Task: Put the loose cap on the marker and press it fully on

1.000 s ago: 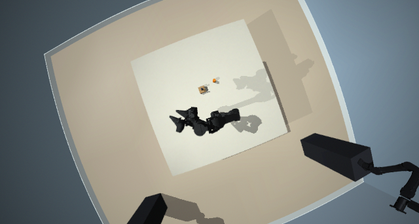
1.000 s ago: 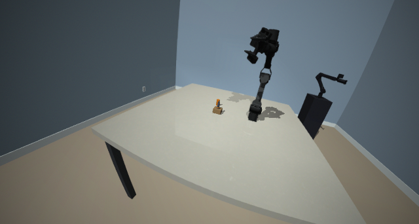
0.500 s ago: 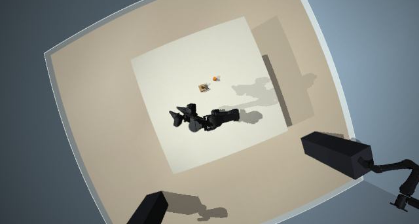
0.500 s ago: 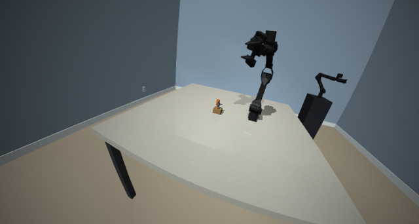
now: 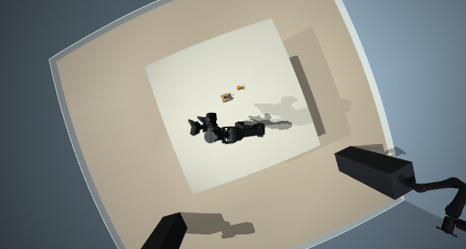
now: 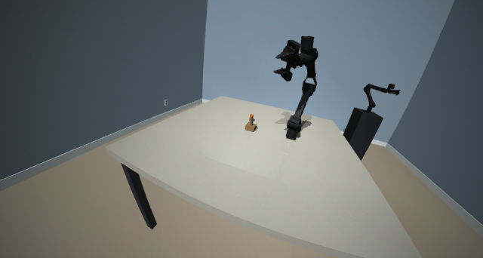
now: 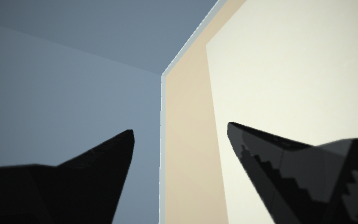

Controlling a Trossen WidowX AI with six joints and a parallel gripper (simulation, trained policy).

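Right now the orange cap is 41 cm below my gripper tip, 34 cm to the right of it and 15 cm ahead of it. Round my gripper tip: tan holder block 42 cm below, 20 cm to the right, 11 cm ahead.
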